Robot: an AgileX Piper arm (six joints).
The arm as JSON. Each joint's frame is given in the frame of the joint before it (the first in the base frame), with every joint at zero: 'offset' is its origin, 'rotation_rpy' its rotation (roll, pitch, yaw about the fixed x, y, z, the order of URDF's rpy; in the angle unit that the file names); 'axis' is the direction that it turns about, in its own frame. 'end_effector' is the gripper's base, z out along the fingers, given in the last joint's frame.
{
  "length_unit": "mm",
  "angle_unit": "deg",
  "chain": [
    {
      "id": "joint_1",
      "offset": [
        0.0,
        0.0,
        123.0
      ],
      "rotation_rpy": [
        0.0,
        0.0,
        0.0
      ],
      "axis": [
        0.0,
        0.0,
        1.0
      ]
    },
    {
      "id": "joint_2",
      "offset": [
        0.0,
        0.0,
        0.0
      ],
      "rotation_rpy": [
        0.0,
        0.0,
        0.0
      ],
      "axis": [
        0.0,
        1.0,
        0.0
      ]
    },
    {
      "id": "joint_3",
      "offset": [
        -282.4,
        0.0,
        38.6
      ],
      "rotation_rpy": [
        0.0,
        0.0,
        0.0
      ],
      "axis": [
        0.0,
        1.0,
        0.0
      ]
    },
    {
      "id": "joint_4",
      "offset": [
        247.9,
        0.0,
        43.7
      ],
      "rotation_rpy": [
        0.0,
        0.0,
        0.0
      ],
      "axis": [
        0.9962,
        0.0,
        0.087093
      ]
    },
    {
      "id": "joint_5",
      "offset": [
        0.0,
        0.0,
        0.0
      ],
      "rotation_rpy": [
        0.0,
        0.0,
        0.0
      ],
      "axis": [
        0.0,
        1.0,
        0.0
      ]
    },
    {
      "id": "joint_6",
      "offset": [
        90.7,
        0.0,
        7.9
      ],
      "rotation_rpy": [
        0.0,
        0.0,
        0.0
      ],
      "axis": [
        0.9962,
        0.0,
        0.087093
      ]
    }
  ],
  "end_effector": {
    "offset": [
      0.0,
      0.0,
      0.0
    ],
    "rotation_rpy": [
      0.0,
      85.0,
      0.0
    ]
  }
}
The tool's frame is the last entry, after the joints.
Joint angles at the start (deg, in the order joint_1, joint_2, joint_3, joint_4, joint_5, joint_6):
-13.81, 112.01, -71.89, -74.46, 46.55, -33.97
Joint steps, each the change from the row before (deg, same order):
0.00, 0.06, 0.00, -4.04, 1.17, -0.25
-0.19, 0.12, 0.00, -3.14, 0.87, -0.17
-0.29, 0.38, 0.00, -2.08, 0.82, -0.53
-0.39, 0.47, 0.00, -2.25, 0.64, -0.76
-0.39, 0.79, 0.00, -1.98, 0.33, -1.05
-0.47, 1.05, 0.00, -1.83, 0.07, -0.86
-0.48, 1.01, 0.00, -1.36, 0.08, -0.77
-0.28, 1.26, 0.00, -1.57, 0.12, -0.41
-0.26, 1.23, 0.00, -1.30, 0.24, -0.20
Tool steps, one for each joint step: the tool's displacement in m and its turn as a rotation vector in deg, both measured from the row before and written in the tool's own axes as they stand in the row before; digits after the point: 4 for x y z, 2 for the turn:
0.0038, -0.0028, 0.0001, 1.76, 2.62, -3.04
0.0035, -0.0016, 0.0013, 1.23, 2.10, -2.26
0.0017, 0.0003, 0.0028, 0.37, 1.60, -2.05
0.0014, 0.0004, 0.0036, 0.45, 1.54, -2.40
-0.0013, 0.0010, 0.0047, 0.28, 1.05, -2.76
-0.0032, 0.0016, 0.0060, 0.14, 0.69, -2.65
-0.0034, 0.0021, 0.0058, -0.14, 0.46, -2.23
-0.0057, 0.0014, 0.0055, 0.03, 0.40, -2.27
-0.0058, 0.0015, 0.0052, -0.16, 0.34, -1.87

